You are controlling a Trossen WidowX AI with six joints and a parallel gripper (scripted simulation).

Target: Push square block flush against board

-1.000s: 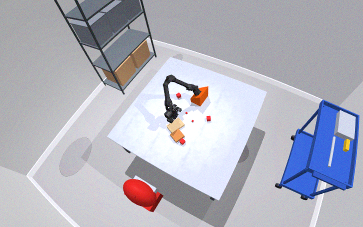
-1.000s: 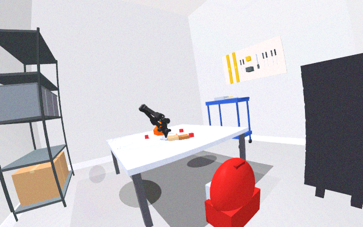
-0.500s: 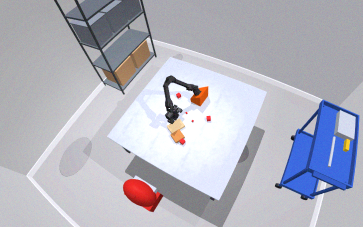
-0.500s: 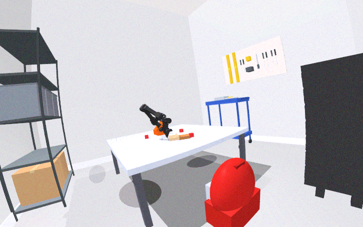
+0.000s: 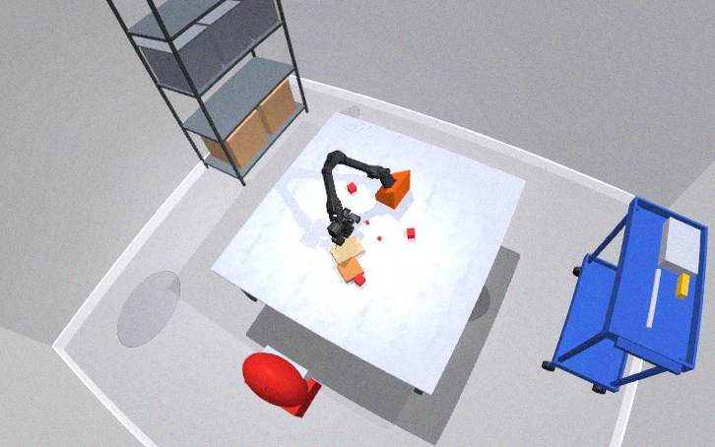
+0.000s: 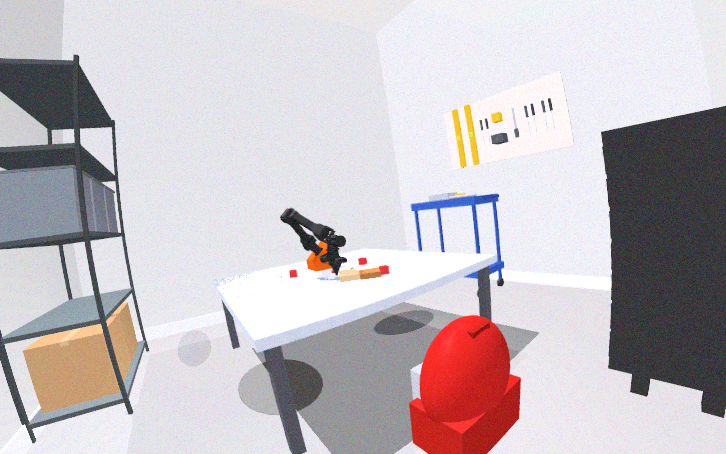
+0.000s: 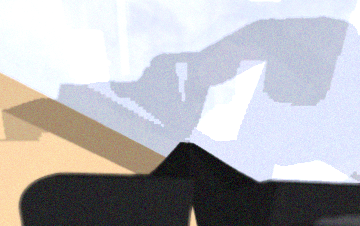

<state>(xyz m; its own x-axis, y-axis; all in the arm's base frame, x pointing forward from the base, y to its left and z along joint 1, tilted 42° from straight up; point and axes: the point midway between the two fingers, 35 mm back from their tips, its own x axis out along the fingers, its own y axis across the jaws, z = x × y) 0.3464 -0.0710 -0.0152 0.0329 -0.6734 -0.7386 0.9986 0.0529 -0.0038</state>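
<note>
Right now my gripper tip is 60 mm short of the tan board and 40 mm to the right of it. Also, from my gripper tip: square block: 140 mm ahead, 120 mm to the left.
</note>
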